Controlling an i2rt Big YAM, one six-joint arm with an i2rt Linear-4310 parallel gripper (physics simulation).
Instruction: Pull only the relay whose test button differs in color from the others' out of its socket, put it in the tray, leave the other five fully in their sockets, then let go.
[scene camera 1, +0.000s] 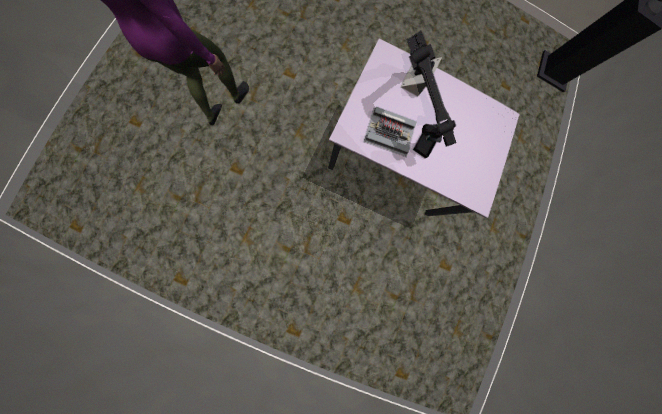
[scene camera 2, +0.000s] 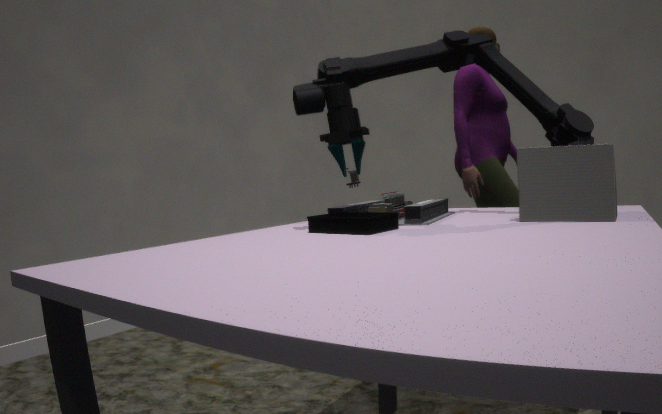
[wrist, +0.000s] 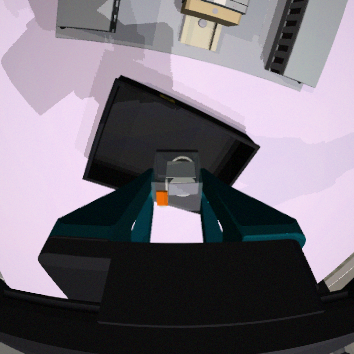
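My gripper is shut on a clear-cased relay with an orange test button. The relay's pins point down and it touches neither the tray nor the table. The black tray lies on the table below; in the wrist view the relay overlaps the tray's near part. The tray's visible inside holds no relay. The socket row stands in the panel beside the tray; the relays in it are too small to tell apart.
The grey panel with wire ducts is next to the tray. A tan end clamp shows at the panel's near end. The arm's base sits on a light box on the pink table. A person stands beyond the table.
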